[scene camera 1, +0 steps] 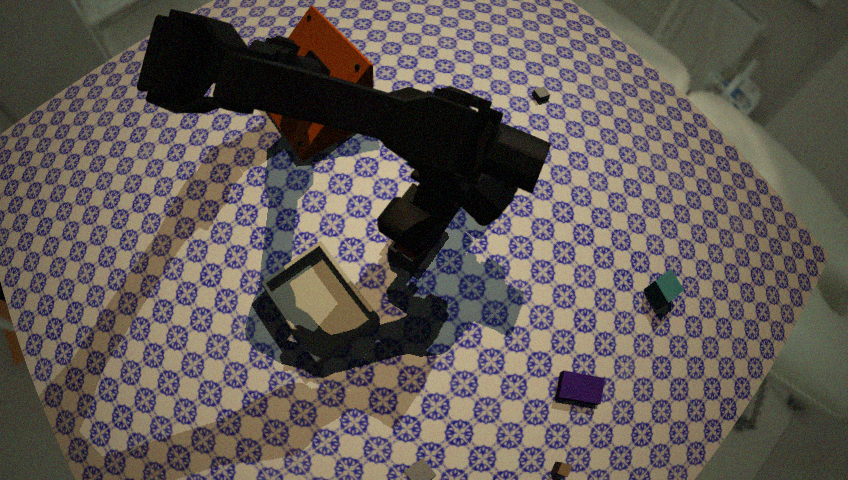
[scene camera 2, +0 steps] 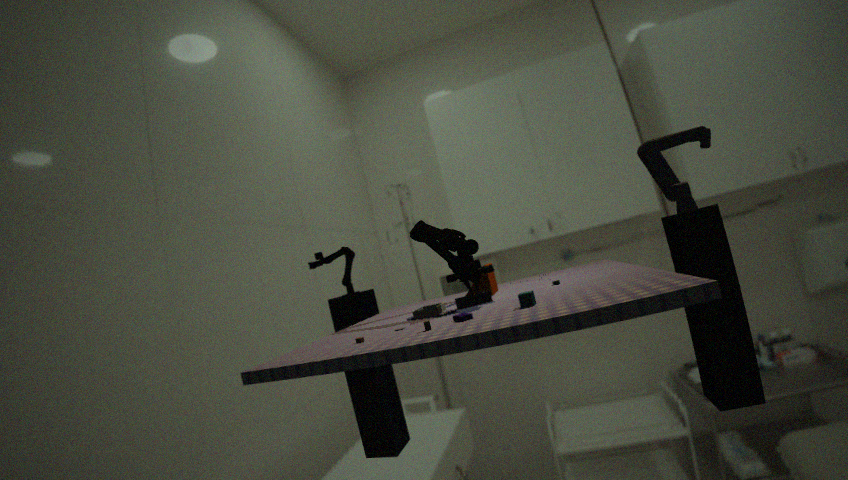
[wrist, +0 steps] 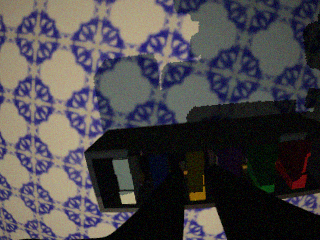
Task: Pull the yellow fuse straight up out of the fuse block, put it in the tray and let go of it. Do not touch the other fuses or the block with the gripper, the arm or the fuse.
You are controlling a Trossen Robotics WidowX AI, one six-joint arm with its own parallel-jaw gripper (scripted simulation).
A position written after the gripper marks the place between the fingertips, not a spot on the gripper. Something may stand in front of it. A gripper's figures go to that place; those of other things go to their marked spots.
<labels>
The gripper (scene camera 1: 435, 212) is 0.67 m from the lens. A purple block (scene camera 1: 576, 387): 0.67 m from the lens. A beige tray (scene camera 1: 326, 312): 0.65 m from the lens.
</labels>
